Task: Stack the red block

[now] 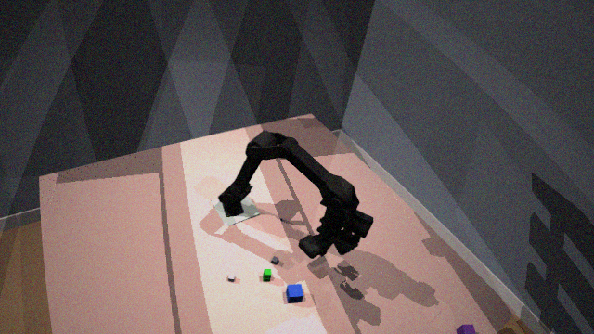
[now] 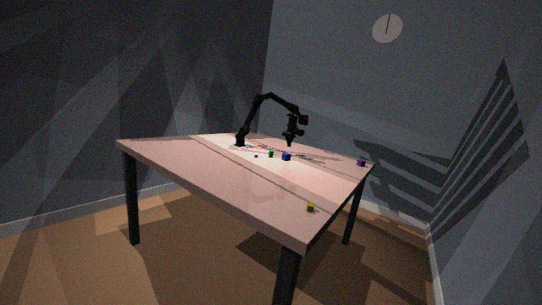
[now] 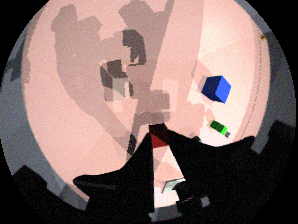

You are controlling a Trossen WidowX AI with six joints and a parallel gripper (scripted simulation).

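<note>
Now: gripper tip 1 cm short of the green block, 18 cm to the left of it and 6 cm above it. Round my gripper tip: red block right at my gripper tip; then dark gray piece 5 cm behind, 13 cm to the right, 6 cm below; then blue cube 9 cm ahead, 12 cm to the right, 5 cm below.
</note>
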